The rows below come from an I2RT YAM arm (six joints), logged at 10 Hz.
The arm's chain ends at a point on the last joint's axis. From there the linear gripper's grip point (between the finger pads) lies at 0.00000 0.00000 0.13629 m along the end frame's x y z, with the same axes.
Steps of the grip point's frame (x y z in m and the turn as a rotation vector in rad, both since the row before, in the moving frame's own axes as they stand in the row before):
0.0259, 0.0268, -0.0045, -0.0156, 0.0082, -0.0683
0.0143, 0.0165, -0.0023, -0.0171, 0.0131, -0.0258
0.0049, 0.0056, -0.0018, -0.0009, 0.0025, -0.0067
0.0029, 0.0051, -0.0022, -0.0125, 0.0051, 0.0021
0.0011, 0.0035, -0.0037, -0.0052, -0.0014, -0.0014
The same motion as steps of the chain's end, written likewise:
0.0247, 0.0247, -0.0045, -0.0156, 0.0082, -0.0683
0.0125, 0.0142, -0.0023, -0.0171, 0.0131, -0.0258
0.0046, 0.0055, -0.0018, -0.0009, 0.0025, -0.0067
0.0022, 0.0034, -0.0022, -0.0125, 0.0051, 0.0021
0.0013, 0.0028, -0.0037, -0.0052, -0.0014, -0.0014

